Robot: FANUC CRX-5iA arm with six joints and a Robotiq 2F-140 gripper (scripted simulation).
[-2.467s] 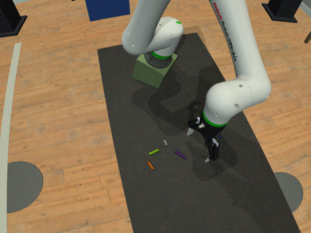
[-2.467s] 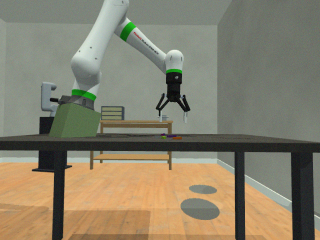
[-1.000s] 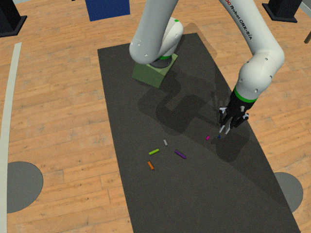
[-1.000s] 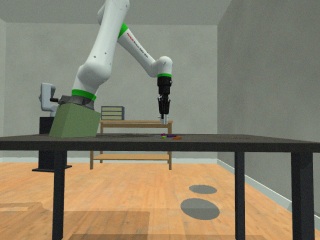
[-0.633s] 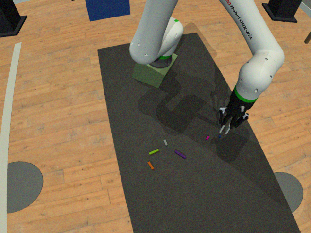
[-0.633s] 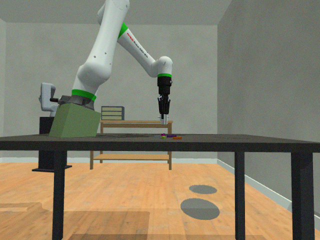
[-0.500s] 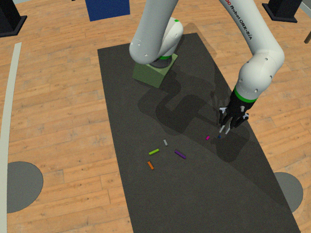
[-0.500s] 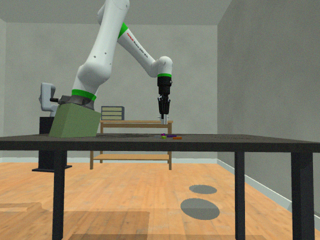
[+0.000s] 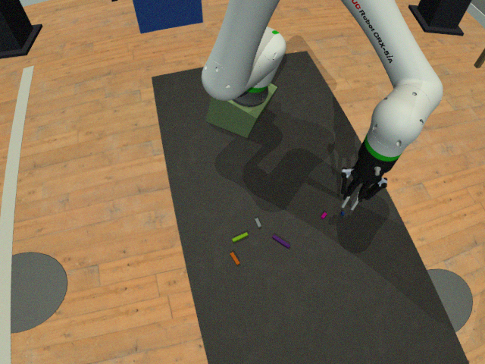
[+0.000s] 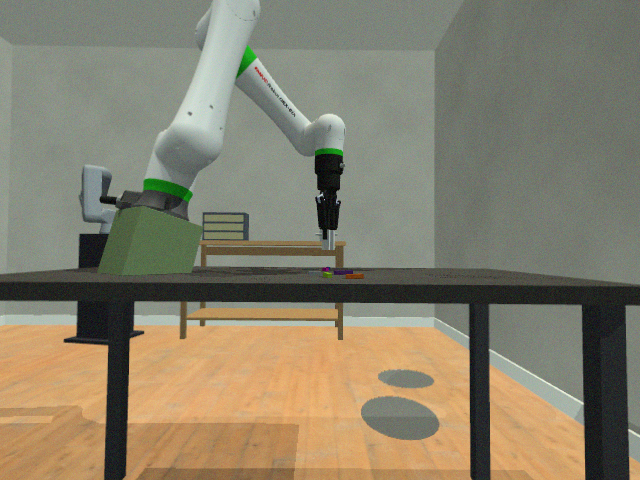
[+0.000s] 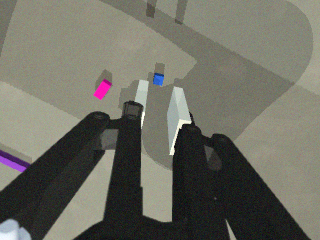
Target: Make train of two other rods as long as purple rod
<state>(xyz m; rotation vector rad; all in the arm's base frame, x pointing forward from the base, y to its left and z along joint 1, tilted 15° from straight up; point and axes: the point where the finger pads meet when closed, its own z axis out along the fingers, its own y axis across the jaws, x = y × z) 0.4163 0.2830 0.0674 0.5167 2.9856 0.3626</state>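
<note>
Now: hand 90 mm above the blue rod. The rest, counted from my hand: magenta rod 60 mm to the right, 90 mm below; grey rod 20 mm ahead, 270 mm to the right, 90 mm below; purple rod 80 mm ahead, 210 mm to the right, 90 mm below.
</note>
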